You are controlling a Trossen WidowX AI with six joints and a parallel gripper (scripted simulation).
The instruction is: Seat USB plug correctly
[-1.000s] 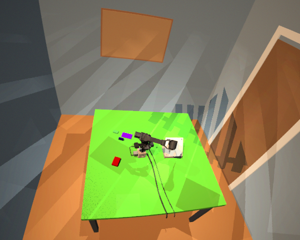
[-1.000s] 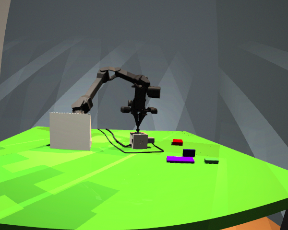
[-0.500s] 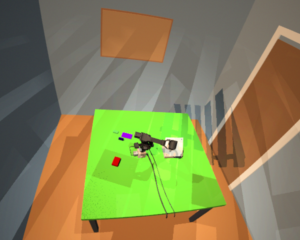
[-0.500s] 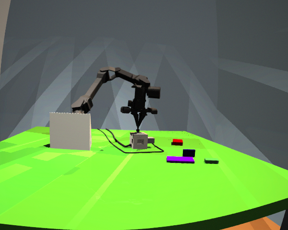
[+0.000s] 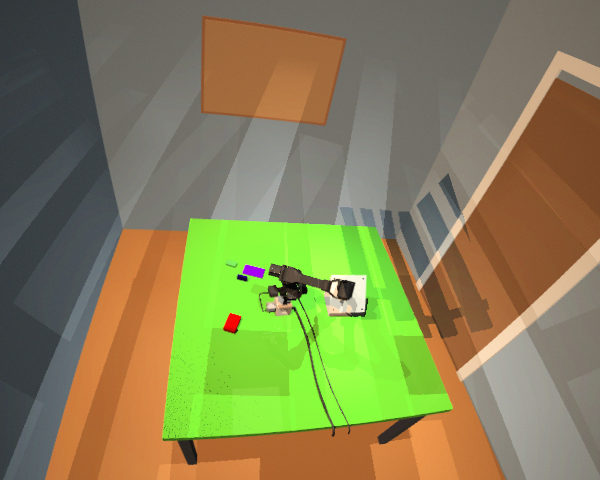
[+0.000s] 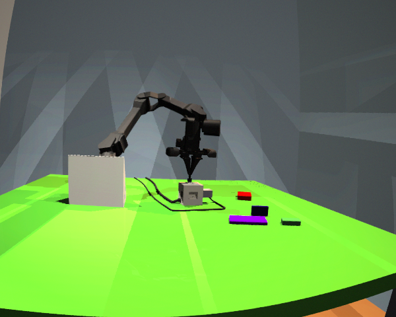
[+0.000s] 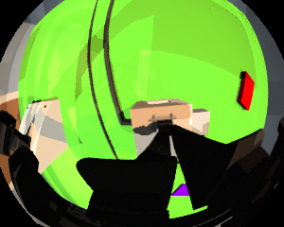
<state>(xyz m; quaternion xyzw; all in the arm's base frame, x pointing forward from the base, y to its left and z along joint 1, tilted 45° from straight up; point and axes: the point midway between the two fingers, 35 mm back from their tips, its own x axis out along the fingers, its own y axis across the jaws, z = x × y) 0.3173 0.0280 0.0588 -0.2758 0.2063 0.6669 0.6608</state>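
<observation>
The black USB plug lies 20 mm below my gripper tip. Also, from my gripper tip: red block 260 mm ahead, 100 mm below, 60 mm to the left; then dark blue block 220 mm to the right, 200 mm ahead, 90 mm below.
</observation>
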